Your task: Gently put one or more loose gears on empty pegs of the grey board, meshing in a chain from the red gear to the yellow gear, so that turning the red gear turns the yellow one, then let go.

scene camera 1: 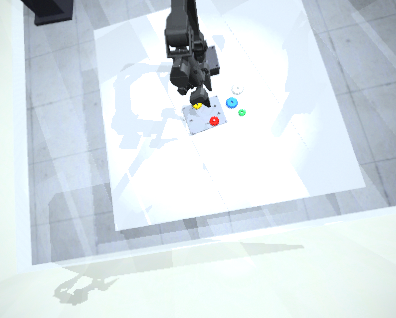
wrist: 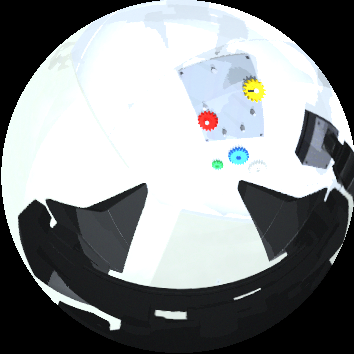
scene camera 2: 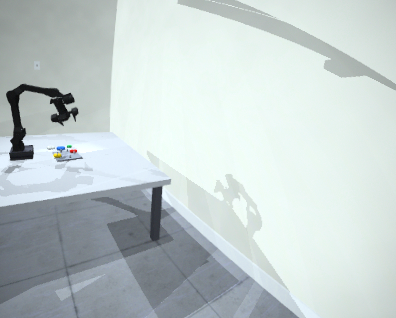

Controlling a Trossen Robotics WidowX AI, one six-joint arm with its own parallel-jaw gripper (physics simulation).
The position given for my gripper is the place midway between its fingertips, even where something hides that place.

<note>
My gripper (scene camera 1: 210, 98) is open and holds nothing. Also in view: a grey board (scene camera 1: 200, 116).
My gripper also shows in the wrist view (wrist: 193, 185). The grey board shows as well in the wrist view (wrist: 222, 92).
</note>
